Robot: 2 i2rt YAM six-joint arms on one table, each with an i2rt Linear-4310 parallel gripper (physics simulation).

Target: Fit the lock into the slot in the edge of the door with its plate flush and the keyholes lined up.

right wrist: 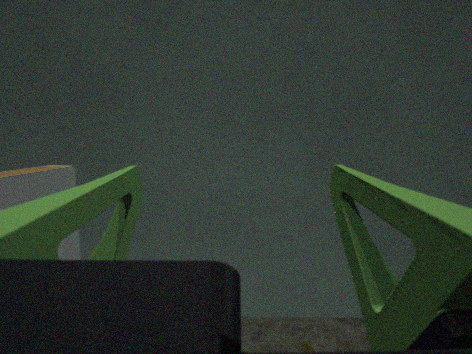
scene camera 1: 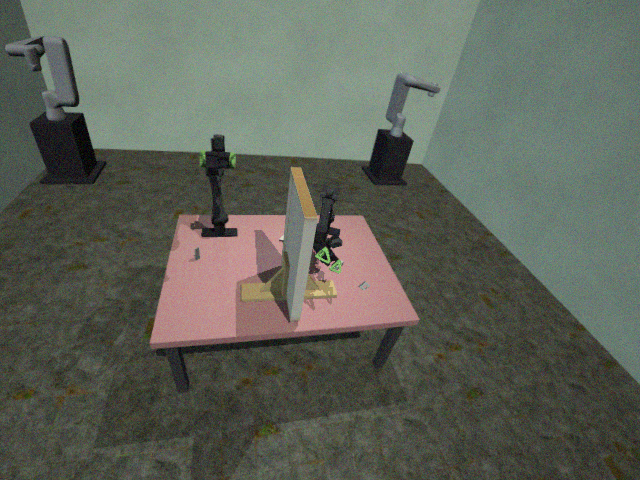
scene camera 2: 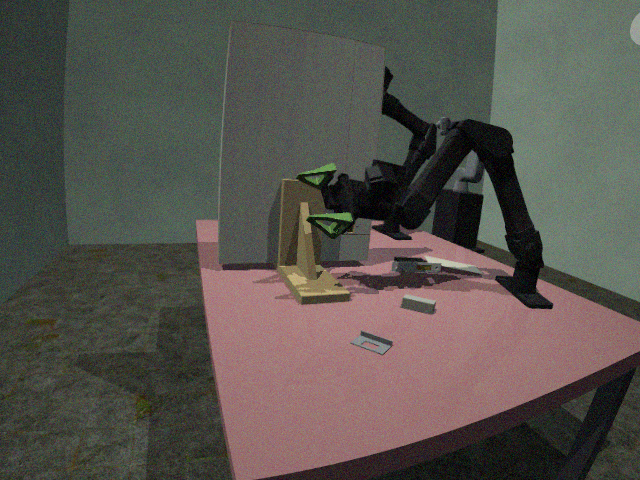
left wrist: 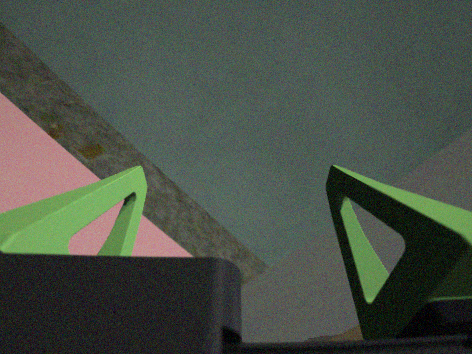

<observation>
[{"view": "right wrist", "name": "my right gripper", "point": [236,176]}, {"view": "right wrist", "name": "grey door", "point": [32,183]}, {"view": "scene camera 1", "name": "wooden stand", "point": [276,288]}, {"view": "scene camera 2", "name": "my left gripper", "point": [302,196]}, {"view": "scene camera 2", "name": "grey door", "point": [294,101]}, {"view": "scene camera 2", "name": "wooden stand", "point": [299,253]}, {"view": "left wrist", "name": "my left gripper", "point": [236,176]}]
</observation>
